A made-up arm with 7 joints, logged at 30 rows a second.
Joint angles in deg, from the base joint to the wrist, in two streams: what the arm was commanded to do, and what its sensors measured. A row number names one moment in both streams.
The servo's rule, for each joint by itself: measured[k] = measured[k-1] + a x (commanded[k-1-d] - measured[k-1]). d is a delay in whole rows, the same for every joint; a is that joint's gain. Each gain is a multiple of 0.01, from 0.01 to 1. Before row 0 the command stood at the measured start. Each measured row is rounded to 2 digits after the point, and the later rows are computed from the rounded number. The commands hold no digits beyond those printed.
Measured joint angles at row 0:
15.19 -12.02 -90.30 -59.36 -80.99 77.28 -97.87
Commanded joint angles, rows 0 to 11:
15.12 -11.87 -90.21 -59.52 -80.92 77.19 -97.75
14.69 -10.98 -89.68 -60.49 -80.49 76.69 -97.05
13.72 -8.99 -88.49 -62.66 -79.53 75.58 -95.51
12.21 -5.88 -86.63 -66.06 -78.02 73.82 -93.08
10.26 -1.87 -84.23 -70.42 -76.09 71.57 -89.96
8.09 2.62 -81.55 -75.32 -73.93 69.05 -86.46
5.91 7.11 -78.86 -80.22 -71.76 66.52 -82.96
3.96 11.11 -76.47 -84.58 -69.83 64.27 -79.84
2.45 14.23 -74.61 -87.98 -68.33 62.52 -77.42
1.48 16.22 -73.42 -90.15 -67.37 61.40 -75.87
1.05 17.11 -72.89 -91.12 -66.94 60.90 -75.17
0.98 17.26 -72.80 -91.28 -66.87 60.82 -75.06
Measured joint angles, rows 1 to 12:
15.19 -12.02 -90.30 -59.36 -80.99 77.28 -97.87
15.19 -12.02 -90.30 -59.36 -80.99 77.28 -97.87
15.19 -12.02 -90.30 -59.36 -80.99 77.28 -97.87
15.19 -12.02 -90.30 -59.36 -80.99 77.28 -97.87
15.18 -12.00 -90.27 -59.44 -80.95 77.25 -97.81
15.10 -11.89 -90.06 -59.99 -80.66 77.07 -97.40
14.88 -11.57 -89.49 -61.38 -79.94 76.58 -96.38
14.45 -10.94 -88.46 -63.81 -78.71 75.67 -94.60
13.78 -9.94 -86.94 -67.25 -77.03 74.32 -92.09
12.87 -8.56 -85.00 -71.45 -75.05 72.58 -89.05
11.76 -6.84 -82.79 -76.01 -72.94 70.58 -85.76
10.51 -4.87 -80.51 -80.47 -70.95 68.50 -82.56
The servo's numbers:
d 4
a 0.16 0.11 0.36 0.52 0.64 0.33 0.54

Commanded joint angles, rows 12 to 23:
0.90 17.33 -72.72 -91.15 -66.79 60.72 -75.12
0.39 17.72 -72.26 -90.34 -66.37 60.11 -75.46
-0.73 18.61 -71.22 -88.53 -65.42 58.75 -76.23
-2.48 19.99 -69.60 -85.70 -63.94 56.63 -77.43
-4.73 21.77 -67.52 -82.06 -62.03 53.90 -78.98
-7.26 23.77 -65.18 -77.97 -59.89 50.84 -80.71
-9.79 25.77 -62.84 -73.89 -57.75 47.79 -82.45
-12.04 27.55 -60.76 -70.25 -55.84 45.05 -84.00
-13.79 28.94 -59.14 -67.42 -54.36 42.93 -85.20
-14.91 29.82 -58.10 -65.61 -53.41 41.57 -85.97
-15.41 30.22 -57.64 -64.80 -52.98 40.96 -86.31
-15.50 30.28 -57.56 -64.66 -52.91 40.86 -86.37
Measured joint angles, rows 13 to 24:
9.22 -2.77 -78.39 -84.38 -69.27 66.53 -79.78
7.98 -0.68 -76.60 -87.38 -68.05 64.84 -77.67
6.87 1.28 -75.26 -89.32 -67.34 63.54 -76.32
5.93 3.04 -74.37 -90.34 -67.04 62.64 -75.64
5.13 4.61 -73.78 -90.76 -66.88 62.01 -75.36
4.37 6.05 -73.23 -90.54 -66.55 61.38 -75.41
3.55 7.43 -72.51 -89.49 -65.83 60.51 -75.85
2.59 8.81 -71.46 -87.52 -64.62 59.23 -76.70
1.42 10.24 -70.04 -84.68 -62.96 57.47 -77.93
0.03 11.73 -68.29 -81.19 -61.00 55.28 -79.43
-1.54 13.27 -66.33 -77.39 -58.92 52.81 -81.06
-3.22 14.84 -64.32 -73.68 -56.95 50.25 -82.65

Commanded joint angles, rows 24 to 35:
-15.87 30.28 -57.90 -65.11 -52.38 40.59 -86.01
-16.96 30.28 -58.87 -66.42 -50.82 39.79 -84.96
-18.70 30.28 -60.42 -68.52 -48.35 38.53 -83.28
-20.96 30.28 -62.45 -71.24 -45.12 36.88 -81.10
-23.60 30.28 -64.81 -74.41 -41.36 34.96 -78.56
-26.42 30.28 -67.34 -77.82 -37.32 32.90 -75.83
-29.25 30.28 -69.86 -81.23 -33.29 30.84 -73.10
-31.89 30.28 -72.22 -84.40 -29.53 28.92 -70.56
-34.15 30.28 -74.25 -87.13 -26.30 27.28 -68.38
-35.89 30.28 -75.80 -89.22 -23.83 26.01 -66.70
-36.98 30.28 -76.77 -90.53 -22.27 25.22 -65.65
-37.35 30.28 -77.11 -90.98 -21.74 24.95 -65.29
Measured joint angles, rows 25 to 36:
-4.91 16.39 -62.46 -70.42 -55.29 47.83 -84.03
-6.51 17.87 -60.89 -67.92 -54.09 45.76 -85.08
-7.93 19.23 -59.72 -66.30 -53.38 44.18 -85.74
-9.14 20.45 -58.94 -65.45 -53.08 43.08 -86.08
-10.22 21.53 -58.57 -65.27 -52.63 42.26 -86.04
-11.30 22.49 -58.68 -65.87 -51.47 41.44 -85.46
-12.48 23.35 -59.31 -67.25 -49.47 40.48 -84.28
-13.84 24.11 -60.44 -69.32 -46.69 39.29 -82.56
-15.40 24.79 -62.01 -71.97 -43.28 37.86 -80.40
-17.16 25.39 -63.93 -75.01 -39.47 36.22 -77.93
-19.09 25.93 -66.06 -78.24 -35.51 34.44 -75.32
-21.14 26.41 -68.28 -81.44 -31.68 32.62 -72.75

